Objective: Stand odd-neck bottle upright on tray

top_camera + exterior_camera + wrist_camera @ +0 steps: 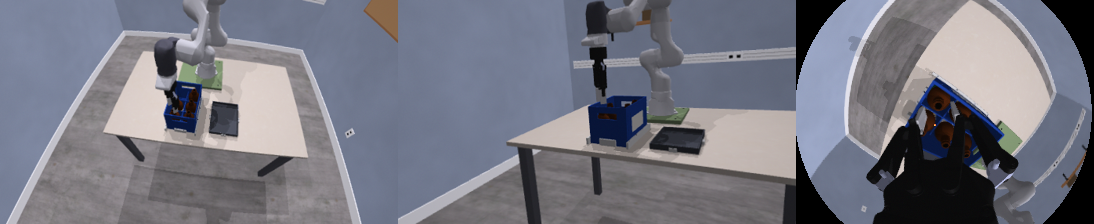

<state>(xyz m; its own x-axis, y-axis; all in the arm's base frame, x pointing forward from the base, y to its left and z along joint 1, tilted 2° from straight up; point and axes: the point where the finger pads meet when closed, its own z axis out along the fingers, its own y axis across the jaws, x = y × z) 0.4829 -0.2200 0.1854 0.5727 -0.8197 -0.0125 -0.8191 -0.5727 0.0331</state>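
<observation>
Now: the blue crate 8 cm behind my hand, 6 cm to the left of it and 13 cm below it. The rest, counted from my hand: dark tray: 4 cm behind, 33 cm to the left, 20 cm below; bottle: 16 cm behind, 12 cm to the left, 13 cm below.
</observation>
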